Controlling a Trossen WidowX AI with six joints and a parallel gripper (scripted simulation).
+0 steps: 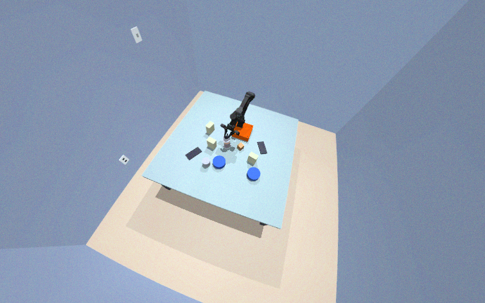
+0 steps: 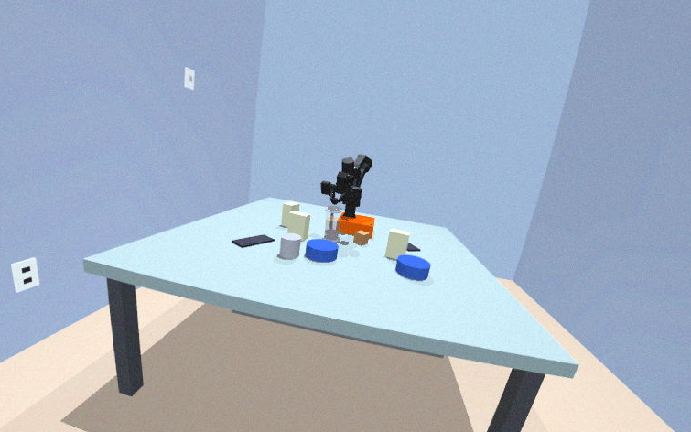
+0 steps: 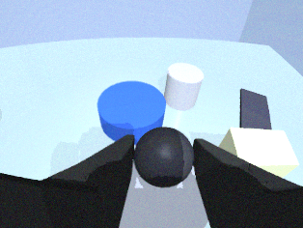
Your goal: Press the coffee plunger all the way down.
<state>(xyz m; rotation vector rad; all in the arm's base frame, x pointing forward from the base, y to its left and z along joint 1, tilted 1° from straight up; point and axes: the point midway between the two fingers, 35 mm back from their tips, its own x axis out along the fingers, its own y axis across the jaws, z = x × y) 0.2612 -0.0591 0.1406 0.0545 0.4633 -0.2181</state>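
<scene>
The coffee press lies 4 cm behind my gripper tip and 9 cm below it. Also, from my gripper tip: grey cylinder (22 cm ahead, 12 cm to the right, 15 cm below); orange cube (5 cm behind, 14 cm to the left, 16 cm below).
</scene>
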